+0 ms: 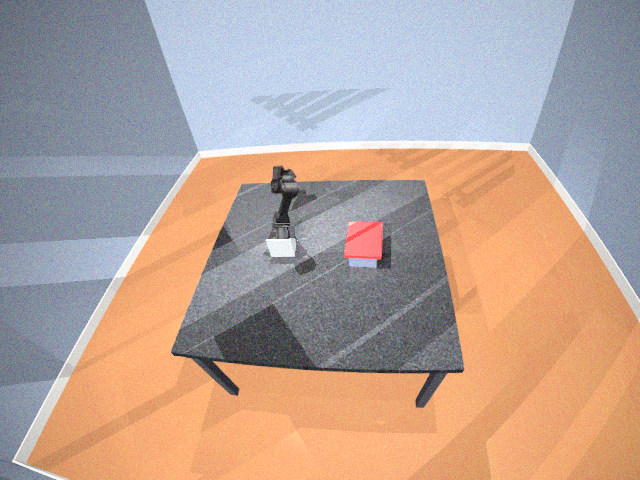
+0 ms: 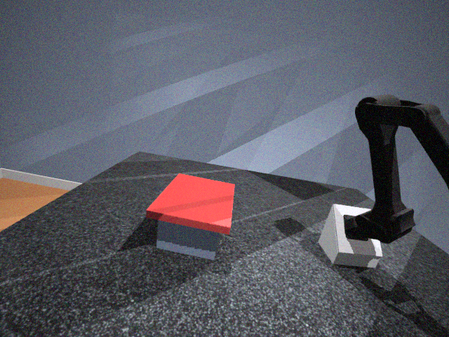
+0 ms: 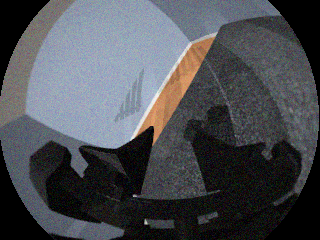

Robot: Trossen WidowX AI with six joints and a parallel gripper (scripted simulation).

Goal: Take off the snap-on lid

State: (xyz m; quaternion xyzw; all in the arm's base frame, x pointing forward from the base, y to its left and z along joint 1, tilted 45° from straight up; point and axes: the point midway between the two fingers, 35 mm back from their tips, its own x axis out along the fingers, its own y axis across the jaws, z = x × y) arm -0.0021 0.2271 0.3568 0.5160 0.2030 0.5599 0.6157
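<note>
Now: the red lid 470 mm to the right of my gripper tip, 420 mm ahead of it and 70 mm below it. Also, from my gripper tip: grey-blue storage box: 470 mm to the right, 420 mm ahead, 120 mm below.
</note>
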